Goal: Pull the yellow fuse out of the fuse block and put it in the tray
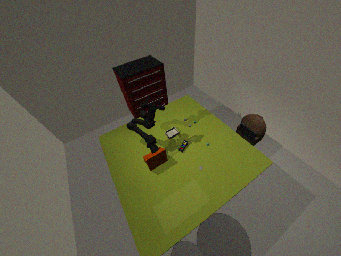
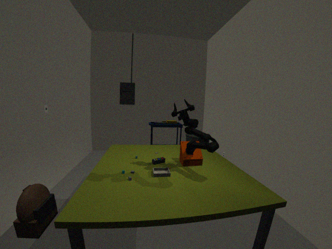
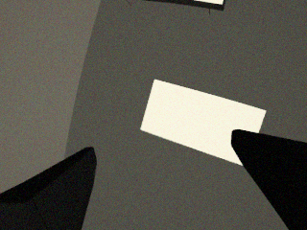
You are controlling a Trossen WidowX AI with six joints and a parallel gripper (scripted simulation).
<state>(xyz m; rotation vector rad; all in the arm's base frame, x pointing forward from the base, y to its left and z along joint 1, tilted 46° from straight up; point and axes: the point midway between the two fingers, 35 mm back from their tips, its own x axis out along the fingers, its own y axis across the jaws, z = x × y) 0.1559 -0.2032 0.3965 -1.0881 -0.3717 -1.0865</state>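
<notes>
My gripper tip is 150 mm short of the yellow fuse, 170 mm to the left of it and 560 mm above it. From my gripper tip the other things lie so: grey tray 120 mm ahead, 40 mm to the left, 580 mm below.
</notes>
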